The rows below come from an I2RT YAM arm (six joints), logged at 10 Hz.
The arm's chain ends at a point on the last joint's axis. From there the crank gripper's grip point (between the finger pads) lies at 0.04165 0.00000 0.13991 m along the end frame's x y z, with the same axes.
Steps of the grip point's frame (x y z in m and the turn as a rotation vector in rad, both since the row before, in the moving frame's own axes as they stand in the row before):
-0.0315 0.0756 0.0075 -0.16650 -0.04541 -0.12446
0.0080 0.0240 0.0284 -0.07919 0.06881 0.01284
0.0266 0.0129 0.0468 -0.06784 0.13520 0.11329
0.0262 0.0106 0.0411 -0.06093 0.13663 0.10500
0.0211 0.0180 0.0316 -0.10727 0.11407 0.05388
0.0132 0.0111 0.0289 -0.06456 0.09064 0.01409
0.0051 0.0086 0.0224 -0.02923 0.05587 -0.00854
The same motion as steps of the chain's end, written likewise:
-0.0263 0.0571 0.0073 -0.16650 -0.04541 -0.12446
-0.0014 0.0125 0.0321 -0.07919 0.06881 0.01284
0.0090 -0.0021 0.0542 -0.06784 0.13520 0.11329
0.0083 -0.0031 0.0485 -0.06093 0.13663 0.10500
0.0059 0.0007 0.0382 -0.10727 0.11407 0.05388
0.0008 0.0015 0.0336 -0.06456 0.09064 0.01409
-0.0027 0.0049 0.0250 -0.02923 0.05587 -0.00854

